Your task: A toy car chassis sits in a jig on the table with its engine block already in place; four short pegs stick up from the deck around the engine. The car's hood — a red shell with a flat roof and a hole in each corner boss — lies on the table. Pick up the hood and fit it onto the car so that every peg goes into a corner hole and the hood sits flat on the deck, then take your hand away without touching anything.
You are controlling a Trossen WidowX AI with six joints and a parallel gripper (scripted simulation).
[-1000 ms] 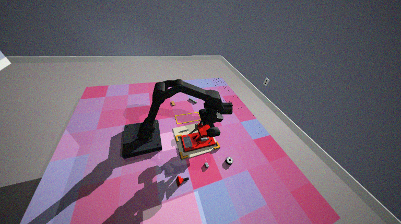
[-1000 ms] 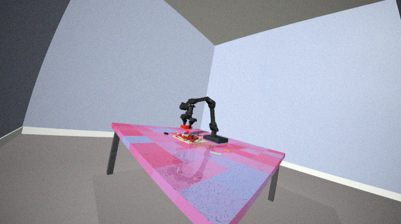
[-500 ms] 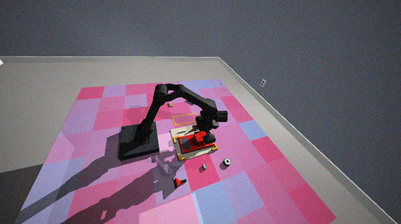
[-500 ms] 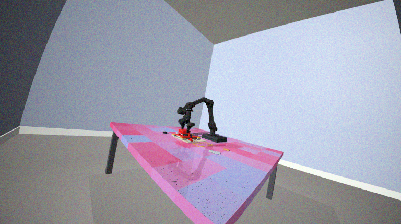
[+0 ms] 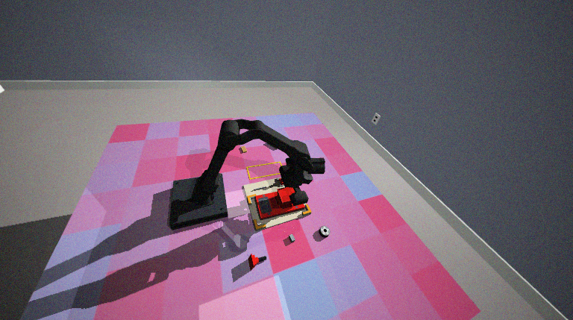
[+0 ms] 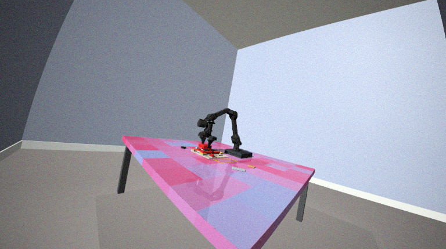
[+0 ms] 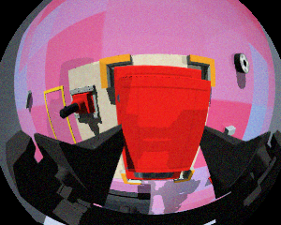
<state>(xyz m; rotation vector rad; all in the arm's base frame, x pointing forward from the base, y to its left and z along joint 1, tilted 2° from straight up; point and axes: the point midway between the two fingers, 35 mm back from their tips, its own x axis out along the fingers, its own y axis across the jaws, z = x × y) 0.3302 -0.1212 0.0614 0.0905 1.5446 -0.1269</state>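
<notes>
Right now the red hood is 10 mm above my gripper tip. The rest, counted from my gripper tip: round grey wheel: 180 mm to the right, 80 mm ahead, 50 mm below.
</notes>
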